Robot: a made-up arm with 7 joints. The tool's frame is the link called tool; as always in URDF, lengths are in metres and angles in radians. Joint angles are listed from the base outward.
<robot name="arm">
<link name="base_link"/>
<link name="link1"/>
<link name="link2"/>
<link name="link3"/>
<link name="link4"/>
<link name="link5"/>
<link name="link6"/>
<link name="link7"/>
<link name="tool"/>
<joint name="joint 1" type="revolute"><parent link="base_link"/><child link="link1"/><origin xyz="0 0 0.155" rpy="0 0 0"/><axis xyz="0 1 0"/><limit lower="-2.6" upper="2.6"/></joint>
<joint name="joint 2" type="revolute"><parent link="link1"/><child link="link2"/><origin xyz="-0.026 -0.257 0.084" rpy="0 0 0"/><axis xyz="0 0 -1"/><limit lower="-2.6" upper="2.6"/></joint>
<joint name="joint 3" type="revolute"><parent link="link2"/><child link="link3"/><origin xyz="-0.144 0.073 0.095" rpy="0 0 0"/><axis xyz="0 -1 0"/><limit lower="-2.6" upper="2.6"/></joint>
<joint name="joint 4" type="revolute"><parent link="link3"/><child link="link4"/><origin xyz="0.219 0.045 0.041" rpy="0 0 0"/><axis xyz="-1 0 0"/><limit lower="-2.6" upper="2.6"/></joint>
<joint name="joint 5" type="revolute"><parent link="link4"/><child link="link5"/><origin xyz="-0.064 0.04 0.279" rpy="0 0 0"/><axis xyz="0 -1 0"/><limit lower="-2.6" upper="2.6"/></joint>
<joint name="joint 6" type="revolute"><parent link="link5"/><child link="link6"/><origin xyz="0.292 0.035 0.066" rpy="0 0 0"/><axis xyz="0 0 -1"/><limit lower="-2.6" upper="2.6"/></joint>
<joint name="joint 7" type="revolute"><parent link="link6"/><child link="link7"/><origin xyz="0.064 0.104 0.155" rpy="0 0 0"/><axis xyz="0 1 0"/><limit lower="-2.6" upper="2.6"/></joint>
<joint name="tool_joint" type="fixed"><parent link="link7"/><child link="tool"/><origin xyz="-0.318 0.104 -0.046" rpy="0 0 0"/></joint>
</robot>
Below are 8 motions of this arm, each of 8 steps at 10 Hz.
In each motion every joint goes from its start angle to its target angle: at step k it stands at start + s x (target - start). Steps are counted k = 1, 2, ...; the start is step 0. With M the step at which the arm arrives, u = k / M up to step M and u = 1 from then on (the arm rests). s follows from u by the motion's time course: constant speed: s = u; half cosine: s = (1 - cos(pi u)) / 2; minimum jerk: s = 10 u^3 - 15 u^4 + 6 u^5.
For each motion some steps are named. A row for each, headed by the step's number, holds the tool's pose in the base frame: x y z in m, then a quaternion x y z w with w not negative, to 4 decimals.
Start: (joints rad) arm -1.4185 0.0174 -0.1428 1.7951 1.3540 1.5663 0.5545
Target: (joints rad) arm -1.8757 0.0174 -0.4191 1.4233 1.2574 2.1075 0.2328
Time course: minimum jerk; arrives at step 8
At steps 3, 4, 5, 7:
3: 0.1459 0.6978 -0.1068 0.0270 -0.9350 -0.1266 0.3302
4: 0.0823 0.7497 -0.0511 0.1274 -0.9458 -0.1275 0.2701
5: 0.0049 0.7866 0.0015 0.2262 -0.9427 -0.1314 0.2069
7: -0.0977 0.8073 0.0551 0.3366 -0.9216 -0.1399 0.1330

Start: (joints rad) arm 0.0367 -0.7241 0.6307 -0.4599 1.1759 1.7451 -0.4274
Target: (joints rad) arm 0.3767 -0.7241 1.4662 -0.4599 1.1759 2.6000 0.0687
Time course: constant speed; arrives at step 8
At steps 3, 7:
3: -0.3225 -0.7936 1.1560 0.7942 0.0605 -0.4865 0.3591
7: -0.3711 -1.0747 0.9078 0.8737 0.2920 -0.3578 0.1525

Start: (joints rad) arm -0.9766 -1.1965 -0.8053 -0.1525 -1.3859 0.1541 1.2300
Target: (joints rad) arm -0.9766 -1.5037 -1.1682 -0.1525 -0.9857 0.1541 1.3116
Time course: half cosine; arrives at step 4
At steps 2, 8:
2: 0.0520 0.3339 -0.2095 -0.4781 0.7442 -0.3779 0.2734
8: 0.0791 0.3000 -0.3107 -0.5105 0.7023 -0.4226 0.2599

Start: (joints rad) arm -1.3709 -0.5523 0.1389 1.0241 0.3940 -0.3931 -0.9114
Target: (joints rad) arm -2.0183 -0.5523 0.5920 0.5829 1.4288 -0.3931 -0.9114
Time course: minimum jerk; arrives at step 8
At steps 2, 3, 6, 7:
2: -0.2620 0.2309 0.0286 0.5394 0.7803 -0.3146 0.0348
3: -0.3095 0.2374 -0.0265 0.5127 0.7816 -0.2995 0.1910
6: -0.3266 0.1698 -0.3492 0.3746 0.5553 -0.2026 0.7144
7: -0.3012 0.1500 -0.3978 0.3491 0.4969 -0.1852 0.7726

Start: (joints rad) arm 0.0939 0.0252 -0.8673 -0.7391 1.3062 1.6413 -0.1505
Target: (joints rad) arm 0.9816 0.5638 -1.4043 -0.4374 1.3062 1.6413 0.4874
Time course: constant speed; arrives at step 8
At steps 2, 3, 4, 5, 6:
2: 0.7502 -0.5037 0.4945 0.0517 0.0395 -0.9363 0.3452
3: 0.7851 -0.5224 0.3801 0.0021 0.0741 -0.9432 0.3238
4: 0.8009 -0.5444 0.2612 -0.0463 0.1078 -0.9475 0.2975
5: 0.7965 -0.5694 0.1414 -0.0932 0.1398 -0.9492 0.2661
6: 0.7718 -0.5971 0.0246 -0.1383 0.1692 -0.9484 0.2297

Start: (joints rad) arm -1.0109 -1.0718 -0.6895 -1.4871 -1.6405 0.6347 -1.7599
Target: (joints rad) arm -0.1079 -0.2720 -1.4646 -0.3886 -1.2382 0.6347 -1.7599
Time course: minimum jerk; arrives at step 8
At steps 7, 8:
7: -0.3649 0.0100 0.0191 -0.2092 0.3876 0.1385 0.8870
8: -0.3684 0.0092 0.0218 -0.2115 0.3963 0.1409 0.8823

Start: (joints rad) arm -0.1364 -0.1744 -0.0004 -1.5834 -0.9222 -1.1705 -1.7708
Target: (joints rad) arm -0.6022 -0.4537 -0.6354 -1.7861 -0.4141 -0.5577 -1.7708
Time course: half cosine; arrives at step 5
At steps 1, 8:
1: -0.0405 -0.2196 0.6815 0.9427 -0.2688 -0.0984 0.1714
8: 0.1680 -0.1006 0.5352 0.7620 -0.3762 -0.2790 0.4471

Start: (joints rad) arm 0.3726 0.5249 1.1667 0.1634 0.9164 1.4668 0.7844
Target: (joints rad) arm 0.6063 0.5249 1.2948 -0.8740 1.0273 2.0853 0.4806
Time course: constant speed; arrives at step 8
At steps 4, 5, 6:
4: -0.4966 0.2855 1.1646 0.6827 -0.4078 -0.3493 0.4955
5: -0.5227 0.1573 1.1944 0.7391 -0.3593 -0.3561 0.4447
6: -0.5343 0.0219 1.2113 0.7880 -0.3040 -0.3653 0.3915

